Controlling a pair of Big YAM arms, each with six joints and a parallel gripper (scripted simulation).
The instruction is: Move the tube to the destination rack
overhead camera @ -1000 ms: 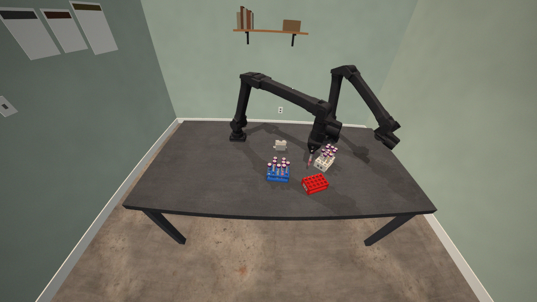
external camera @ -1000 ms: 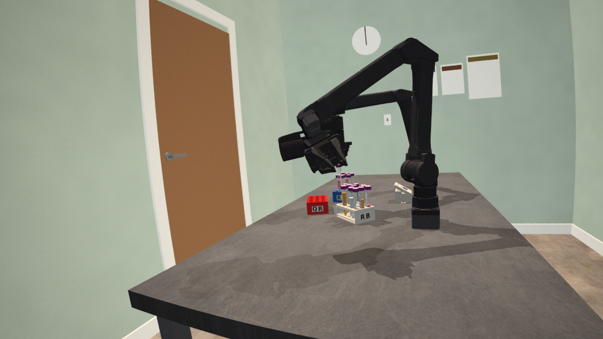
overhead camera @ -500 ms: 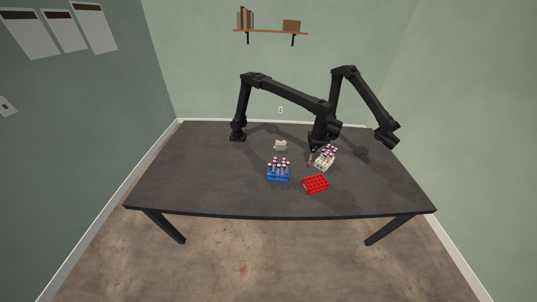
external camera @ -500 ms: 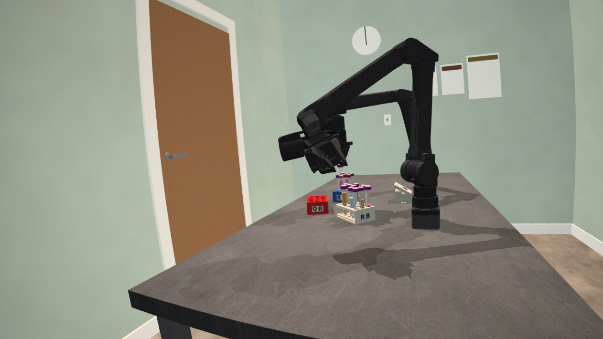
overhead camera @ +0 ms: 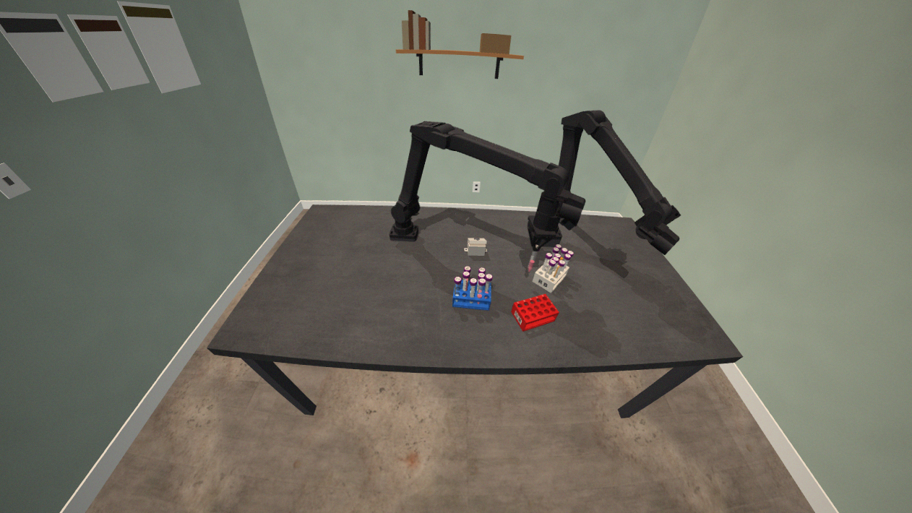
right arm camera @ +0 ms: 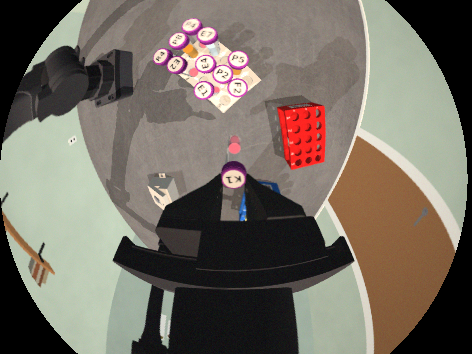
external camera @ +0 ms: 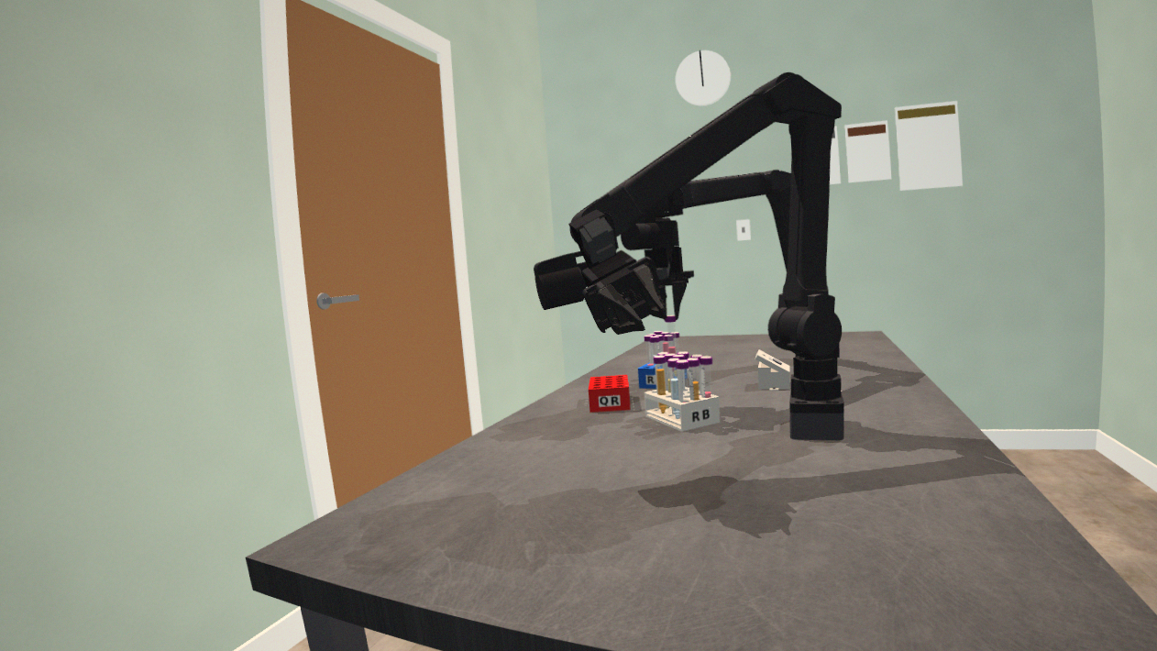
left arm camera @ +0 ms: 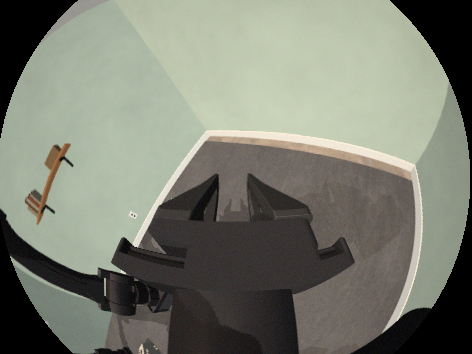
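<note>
Now: the tube 10 mm to the left of my right hand and 60 mm below it. From my right hand the other things lie so: red rack: 140 mm ahead, 10 mm to the left, 160 mm below; white rack: 40 mm behind, 110 mm to the left, 160 mm below; rack RA: 70 mm ahead, 200 mm to the right, 160 mm below.
</note>
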